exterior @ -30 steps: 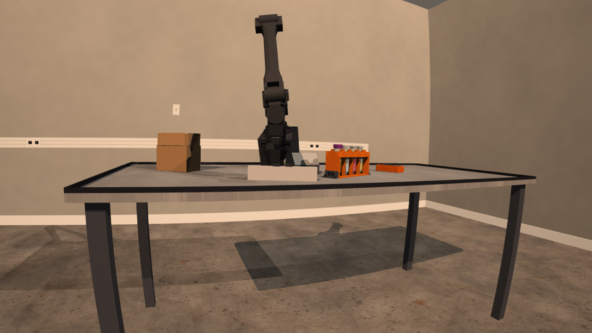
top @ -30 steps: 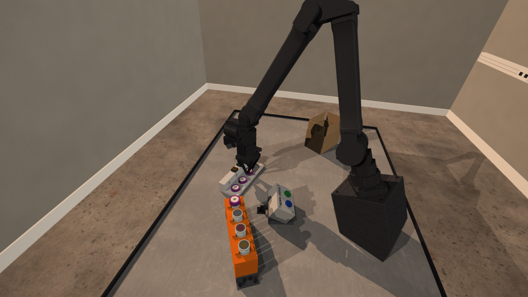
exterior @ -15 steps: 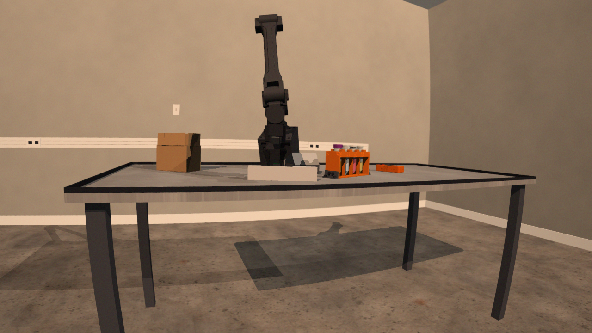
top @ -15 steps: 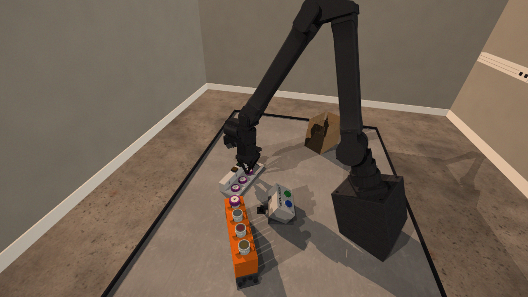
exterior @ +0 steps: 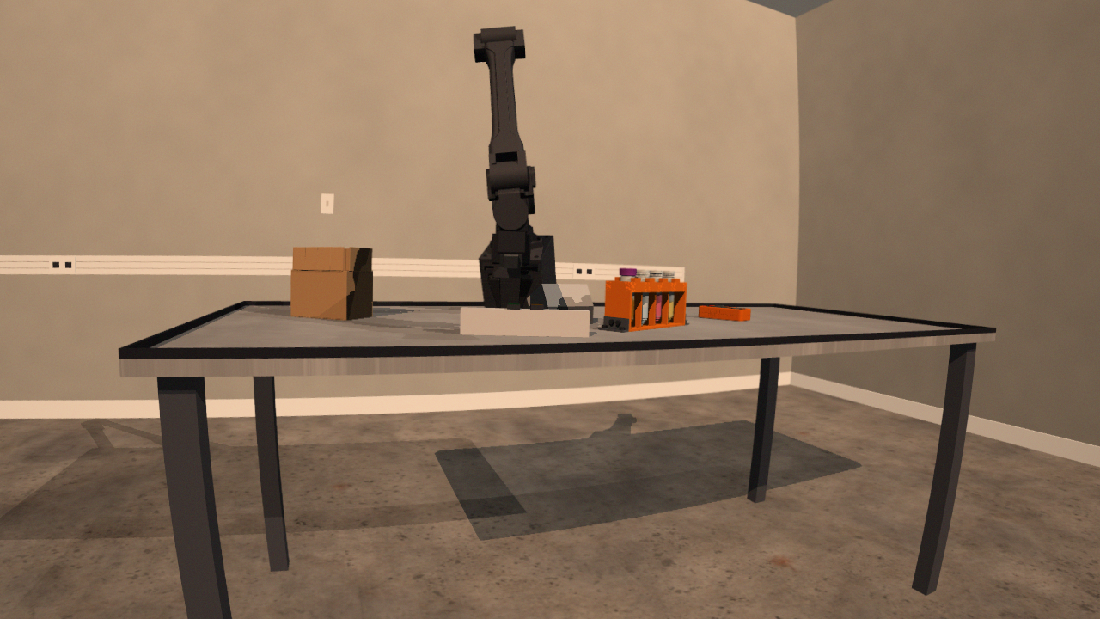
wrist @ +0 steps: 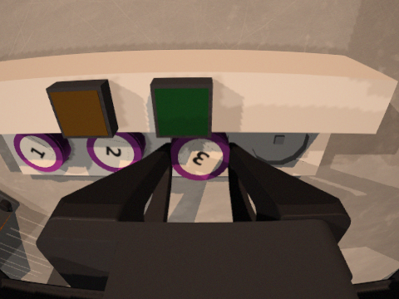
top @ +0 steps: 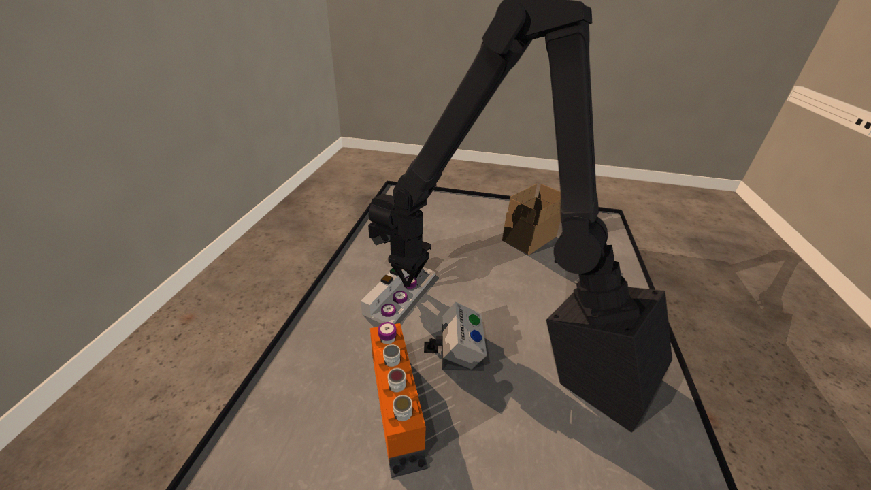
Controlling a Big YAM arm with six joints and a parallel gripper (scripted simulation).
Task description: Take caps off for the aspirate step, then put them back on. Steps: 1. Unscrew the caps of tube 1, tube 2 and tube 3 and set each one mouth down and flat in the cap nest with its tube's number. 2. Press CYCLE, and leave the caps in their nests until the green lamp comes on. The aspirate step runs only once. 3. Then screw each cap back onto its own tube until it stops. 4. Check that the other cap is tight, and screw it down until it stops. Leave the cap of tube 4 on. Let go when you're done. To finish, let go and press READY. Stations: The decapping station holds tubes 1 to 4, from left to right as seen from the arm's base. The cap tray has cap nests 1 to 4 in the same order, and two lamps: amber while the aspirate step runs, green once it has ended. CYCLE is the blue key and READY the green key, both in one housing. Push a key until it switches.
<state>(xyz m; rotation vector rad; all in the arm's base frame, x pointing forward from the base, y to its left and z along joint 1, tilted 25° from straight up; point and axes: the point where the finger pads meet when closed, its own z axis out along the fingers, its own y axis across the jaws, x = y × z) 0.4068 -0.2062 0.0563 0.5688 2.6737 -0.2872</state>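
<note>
Now: the green key 16 cm to the left of my hand, 15 cm behind it and 3 cm above it. From my hand the other things lie so: blue key (21 cm to the left, 15 cm behind, 3 cm above); then key housing (18 cm to the left, 13 cm behind, 2 cm above); then cardboard box (36 cm behind, 26 cm to the right, 3 cm above).
</note>
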